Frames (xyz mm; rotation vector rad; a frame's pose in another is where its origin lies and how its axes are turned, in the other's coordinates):
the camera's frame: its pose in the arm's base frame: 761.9 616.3 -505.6 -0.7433 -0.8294 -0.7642
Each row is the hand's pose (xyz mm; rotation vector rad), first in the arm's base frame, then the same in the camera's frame.
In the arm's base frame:
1: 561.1 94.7 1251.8 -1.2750 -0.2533 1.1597
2: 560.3 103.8 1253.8 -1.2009 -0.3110 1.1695
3: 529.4 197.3 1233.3 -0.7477 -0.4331 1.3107
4: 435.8 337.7 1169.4 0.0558 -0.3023 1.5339
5: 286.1 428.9 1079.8 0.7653 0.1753 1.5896
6: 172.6 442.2 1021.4 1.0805 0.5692 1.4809
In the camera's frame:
1: 1539.7 -898.0 473.1 0.0458 -0.5021 1.8919
2: 1538.4 -894.6 481.7 0.1395 -0.5167 1.8625
3: 1480.1 -866.4 558.7 0.6581 -0.4830 1.8420
4: 1343.2 -853.8 675.6 1.4929 -0.1626 1.8981
5: 1173.3 -905.4 760.6 2.1189 0.5363 1.9586
6: 1068.7 -975.7 784.4 -2.2042 -1.0976 -1.8608

